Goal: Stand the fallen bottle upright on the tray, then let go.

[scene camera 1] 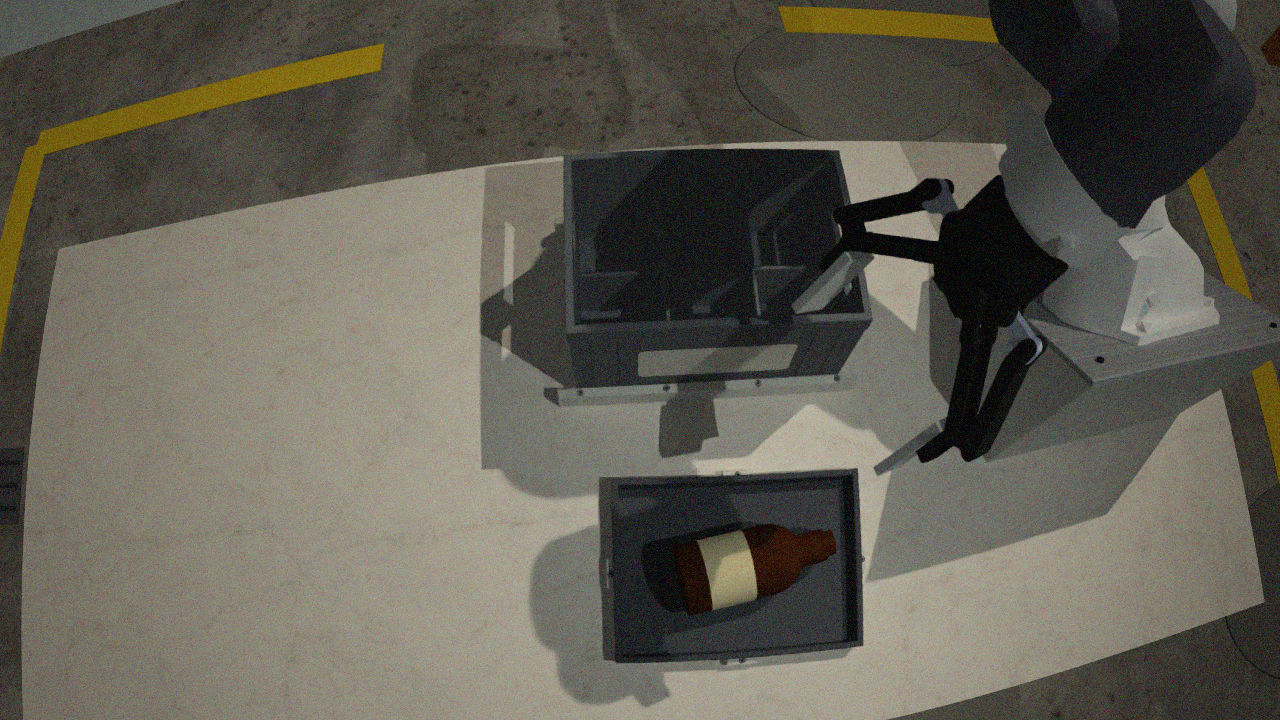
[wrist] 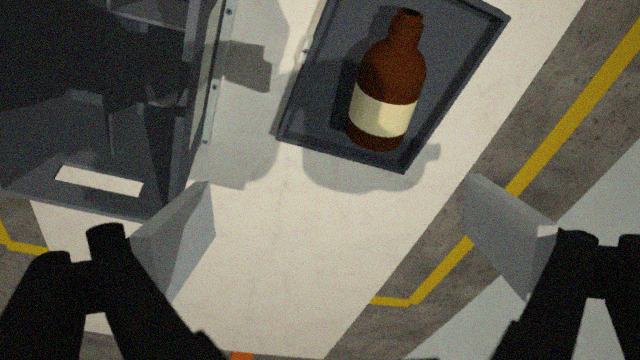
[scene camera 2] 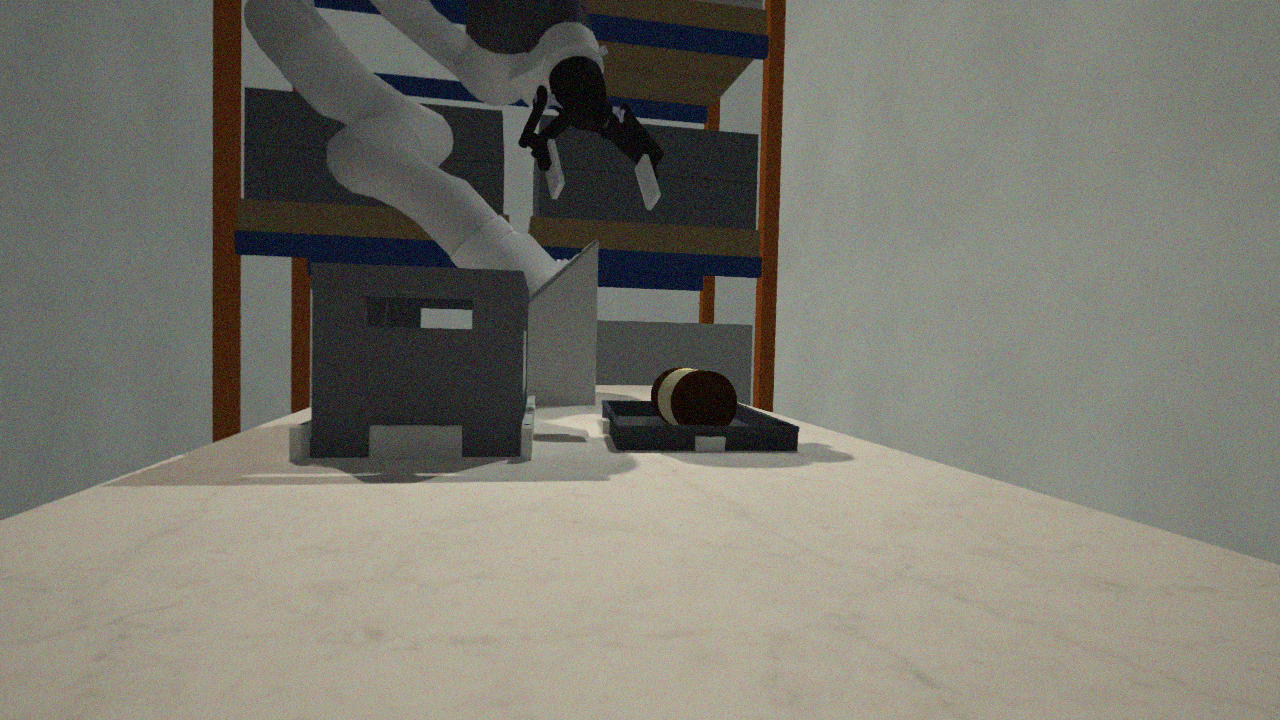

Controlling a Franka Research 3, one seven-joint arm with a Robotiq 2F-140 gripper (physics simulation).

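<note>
A brown bottle with a cream label lies on its side in the shallow dark grey tray. In scene camera 1 its neck points right, towards the robot's base side; in scene camera 2 its round base faces the camera. My gripper is open, its fingers wide apart with nothing between them. It is high above the table and apart from the bottle; in scene camera 1 it shows up and to the right of the tray.
A tall dark grey crate with inner dividers stands beside the tray on the pale table. One finger shows over its right edge in scene camera 1. An orange-posted shelf rack stands behind the arm.
</note>
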